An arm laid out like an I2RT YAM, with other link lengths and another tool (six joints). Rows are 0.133 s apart.
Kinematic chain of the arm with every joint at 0, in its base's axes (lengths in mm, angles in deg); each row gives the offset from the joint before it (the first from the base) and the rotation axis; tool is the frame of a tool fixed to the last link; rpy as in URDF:
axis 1: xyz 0 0 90.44 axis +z
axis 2: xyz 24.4 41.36 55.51 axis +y
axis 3: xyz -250.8 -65.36 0 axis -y
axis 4: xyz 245 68.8 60 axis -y
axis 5: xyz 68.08 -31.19 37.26 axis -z
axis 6: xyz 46.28 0 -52.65 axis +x
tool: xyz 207 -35 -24 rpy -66.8 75.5 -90
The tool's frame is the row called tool.
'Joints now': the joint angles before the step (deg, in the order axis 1, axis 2, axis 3, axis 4, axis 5, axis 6). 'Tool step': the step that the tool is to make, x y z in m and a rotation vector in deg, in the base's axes. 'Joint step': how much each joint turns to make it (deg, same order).
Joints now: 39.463, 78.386, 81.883, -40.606, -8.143, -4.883
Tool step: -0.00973, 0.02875, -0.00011, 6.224, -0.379, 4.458
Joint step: 0.000, -2.130, -6.241, 8.603, -6.265, 1.220
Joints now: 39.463, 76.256, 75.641, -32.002, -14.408, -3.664
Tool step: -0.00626, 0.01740, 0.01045, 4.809, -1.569, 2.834
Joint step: 0.043, -2.014, -3.992, 6.521, -3.779, 0.971
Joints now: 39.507, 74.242, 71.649, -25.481, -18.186, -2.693
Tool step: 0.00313, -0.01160, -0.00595, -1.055, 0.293, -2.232
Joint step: -0.265, -0.912, -0.999, -0.691, 2.029, 0.402
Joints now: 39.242, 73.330, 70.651, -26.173, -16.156, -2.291
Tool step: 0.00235, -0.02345, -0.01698, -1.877, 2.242, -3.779
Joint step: -1.363, -1.415, -1.913, -2.114, 2.124, 1.194
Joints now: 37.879, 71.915, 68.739, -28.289, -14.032, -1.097
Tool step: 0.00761, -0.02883, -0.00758, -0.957, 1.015, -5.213
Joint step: -2.080, -2.110, -1.802, -1.351, 2.741, 1.564
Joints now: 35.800, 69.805, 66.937, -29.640, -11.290, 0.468
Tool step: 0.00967, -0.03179, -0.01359, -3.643, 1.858, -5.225
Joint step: -1.983, 0.582, 0.850, -3.835, 3.766, 0.235
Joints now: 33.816, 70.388, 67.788, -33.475, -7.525, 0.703
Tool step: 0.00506, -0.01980, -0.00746, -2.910, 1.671, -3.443
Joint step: -0.836, 1.451, 2.005, -3.509, 2.987, 0.394
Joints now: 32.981, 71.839, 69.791, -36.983, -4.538, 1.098
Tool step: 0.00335, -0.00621, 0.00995, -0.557, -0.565, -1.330
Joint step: -0.088, 0.257, 2.278, -1.838, 1.453, 0.178
